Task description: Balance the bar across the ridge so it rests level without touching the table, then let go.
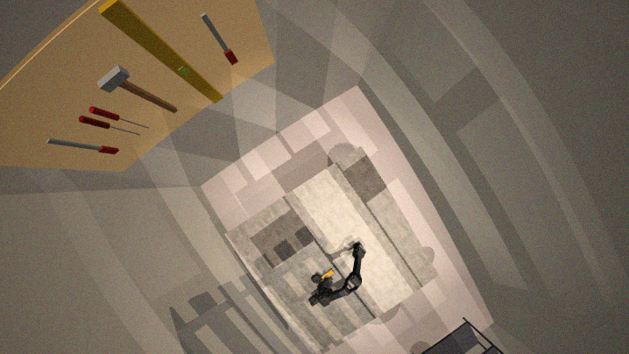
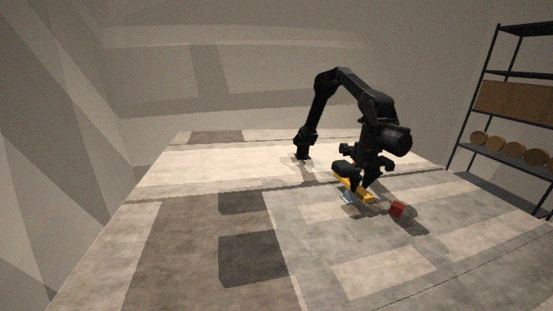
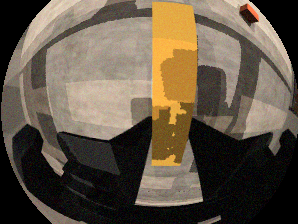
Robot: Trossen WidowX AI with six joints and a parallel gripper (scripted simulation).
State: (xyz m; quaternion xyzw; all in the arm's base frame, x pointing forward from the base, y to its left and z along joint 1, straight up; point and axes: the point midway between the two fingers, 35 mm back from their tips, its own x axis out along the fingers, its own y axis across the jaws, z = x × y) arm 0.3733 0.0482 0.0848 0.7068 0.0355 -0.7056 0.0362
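Now: gripper tip 30 mm past the yellow bar.
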